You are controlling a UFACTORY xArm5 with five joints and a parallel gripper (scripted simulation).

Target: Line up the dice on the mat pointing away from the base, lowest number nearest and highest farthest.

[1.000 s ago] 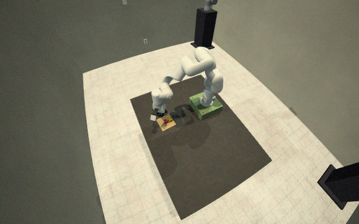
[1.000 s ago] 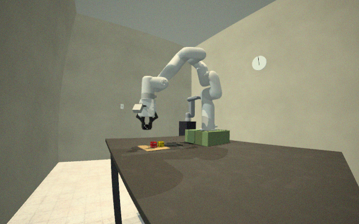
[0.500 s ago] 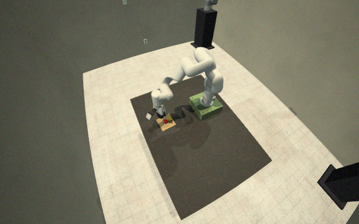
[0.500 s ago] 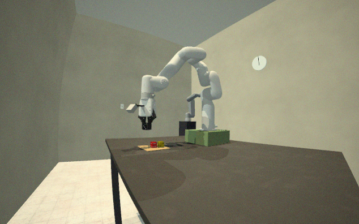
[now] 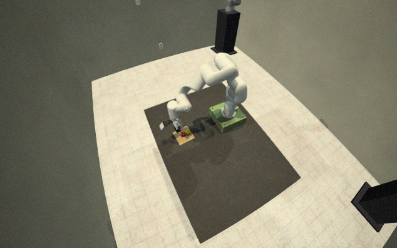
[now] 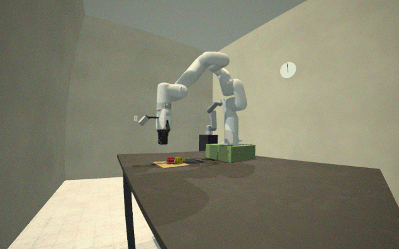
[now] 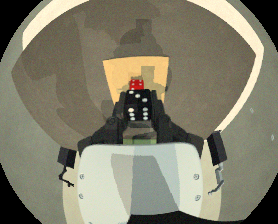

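Right now my hand is 40 mm past the red die, 10 mm to the right of it and 110 mm above it. From my hand the other things lie so: black die (10 mm below); tan mat (40 mm behind, 10 mm to the left, 120 mm below); yellow die (90 mm behind, 10 mm to the left, 110 mm below).
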